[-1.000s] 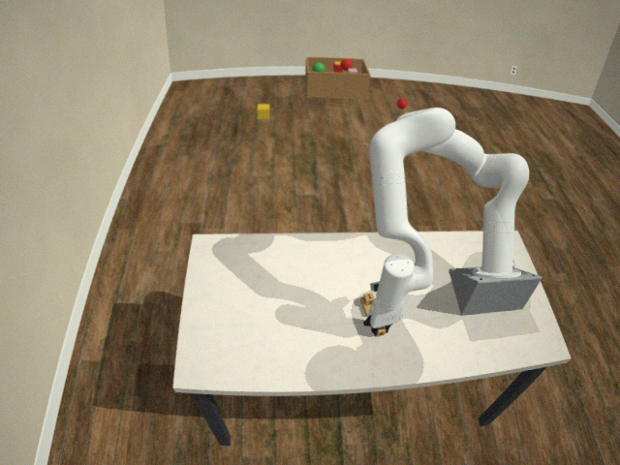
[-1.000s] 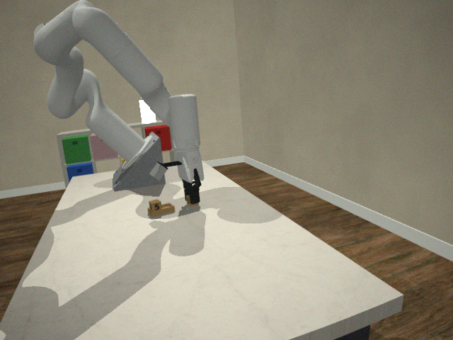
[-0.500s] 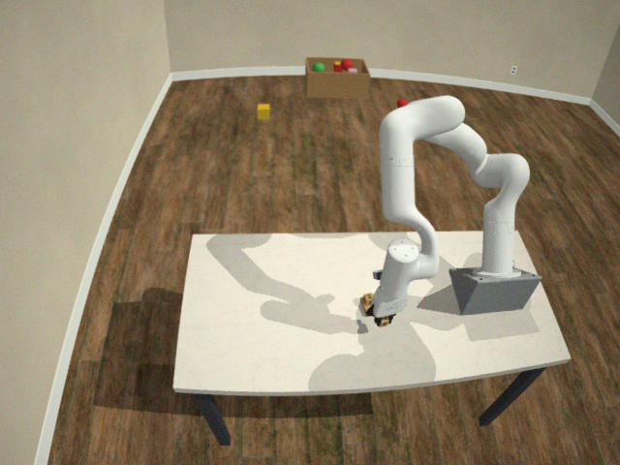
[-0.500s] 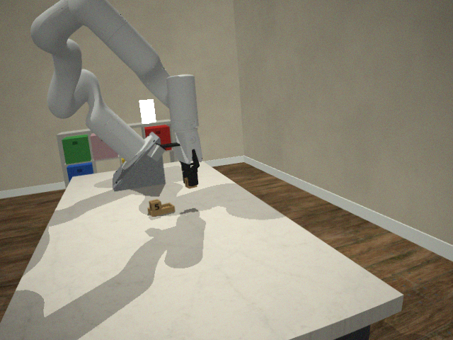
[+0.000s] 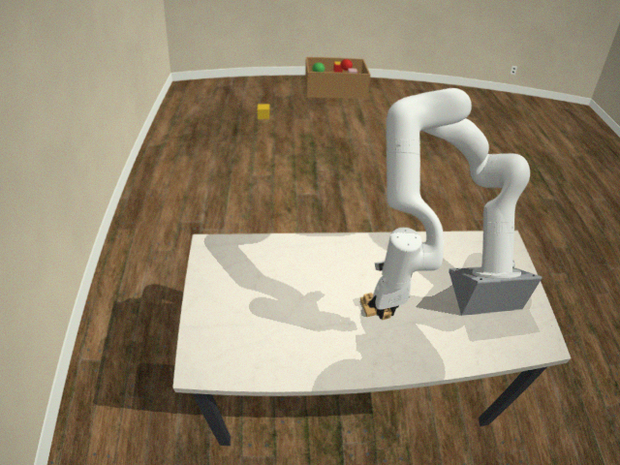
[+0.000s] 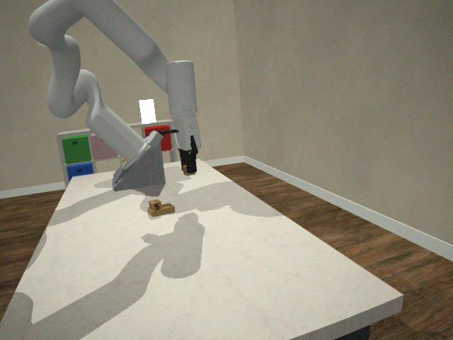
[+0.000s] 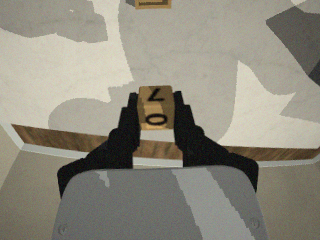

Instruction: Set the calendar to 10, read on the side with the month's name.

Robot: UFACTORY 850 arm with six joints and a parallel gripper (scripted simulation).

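Now: hand 120 mm above the wooden tray, 110 mm to the left of it and 10 mm short of it. From my hand the other things lie so: cube 10 mm below.
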